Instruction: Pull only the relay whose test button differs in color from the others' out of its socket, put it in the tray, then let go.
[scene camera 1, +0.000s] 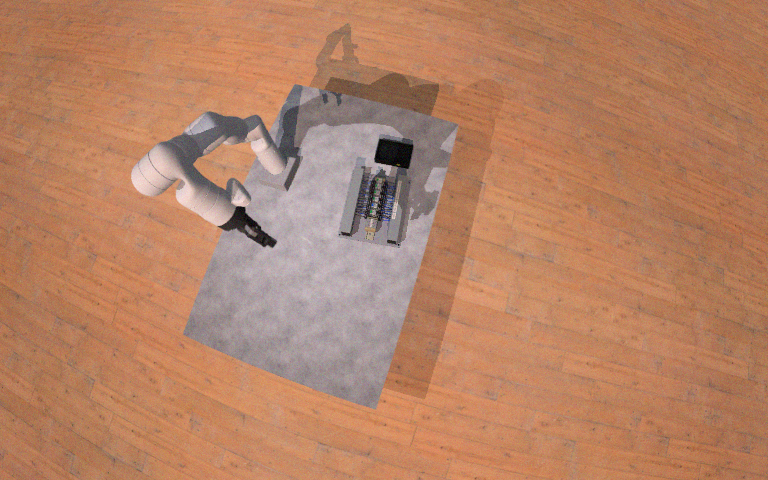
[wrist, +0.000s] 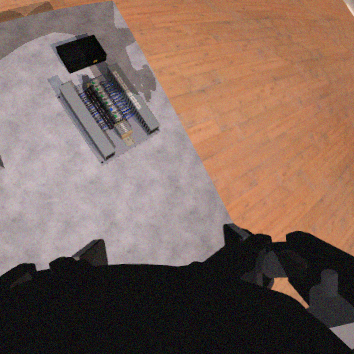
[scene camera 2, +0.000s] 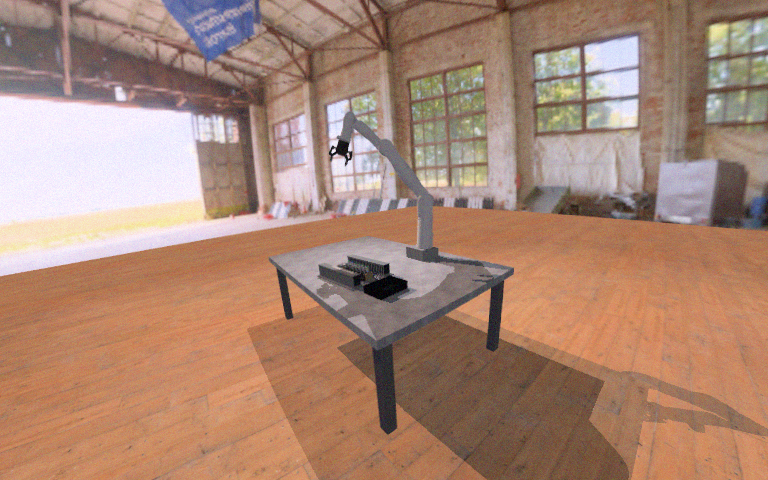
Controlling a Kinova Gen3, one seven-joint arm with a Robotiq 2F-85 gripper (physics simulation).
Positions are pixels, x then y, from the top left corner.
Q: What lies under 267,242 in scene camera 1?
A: The gripper.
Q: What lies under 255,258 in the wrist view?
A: The gripper.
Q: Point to a grey panel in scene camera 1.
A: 358,233
